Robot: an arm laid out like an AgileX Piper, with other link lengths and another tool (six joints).
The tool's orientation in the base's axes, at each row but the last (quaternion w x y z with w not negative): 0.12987 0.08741 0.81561 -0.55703; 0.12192 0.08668 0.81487 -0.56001; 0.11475 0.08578 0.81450 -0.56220; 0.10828 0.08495 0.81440 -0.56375; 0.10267 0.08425 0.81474 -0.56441; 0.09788 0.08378 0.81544 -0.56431; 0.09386 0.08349 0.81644 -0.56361; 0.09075 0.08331 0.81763 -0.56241; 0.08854 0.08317 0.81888 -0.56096; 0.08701 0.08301 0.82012 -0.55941; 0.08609 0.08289 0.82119 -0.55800; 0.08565 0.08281 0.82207 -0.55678; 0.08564 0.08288 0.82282 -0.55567
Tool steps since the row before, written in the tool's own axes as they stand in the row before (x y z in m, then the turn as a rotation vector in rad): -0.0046 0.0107 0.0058 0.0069 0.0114 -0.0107; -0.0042 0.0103 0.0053 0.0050 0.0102 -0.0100; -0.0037 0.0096 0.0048 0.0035 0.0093 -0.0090; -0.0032 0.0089 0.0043 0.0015 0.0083 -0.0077; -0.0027 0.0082 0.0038 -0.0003 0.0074 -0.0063; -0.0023 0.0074 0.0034 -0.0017 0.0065 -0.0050; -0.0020 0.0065 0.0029 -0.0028 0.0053 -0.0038; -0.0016 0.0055 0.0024 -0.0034 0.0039 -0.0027; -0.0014 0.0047 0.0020 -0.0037 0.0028 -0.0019; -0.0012 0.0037 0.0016 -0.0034 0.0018 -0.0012; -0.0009 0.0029 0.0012 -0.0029 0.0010 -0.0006; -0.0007 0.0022 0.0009 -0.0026 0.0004 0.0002; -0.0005 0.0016 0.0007 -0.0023 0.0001 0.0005
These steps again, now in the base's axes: 0.0081 -0.0015 -0.0101 -0.0045 0.0141 -0.0085; 0.0074 -0.0013 -0.0098 -0.0030 0.0130 -0.0071; 0.0066 -0.0011 -0.0092 -0.0017 0.0117 -0.0063; 0.0057 -0.0010 -0.0086 0.0001 0.0101 -0.0053; 0.0050 -0.0008 -0.0080 0.0017 0.0085 -0.0044; 0.0043 -0.0007 -0.0073 0.0029 0.0069 -0.0037; 0.0037 -0.0005 -0.0064 0.0038 0.0053 -0.0028; 0.0030 -0.0004 -0.0054 0.0041 0.0038 -0.0018; 0.0026 -0.0002 -0.0046 0.0042 0.0026 -0.0010; 0.0021 -0.0002 -0.0036 0.0037 0.0016 -0.0004; 0.0016 -0.0001 -0.0028 0.0030 0.0008 0.0000; 0.0012 -0.0001 -0.0021 0.0026 -0.0001 0.0002; 0.0009 -0.0001 -0.0016 0.0023 -0.0005 0.0003
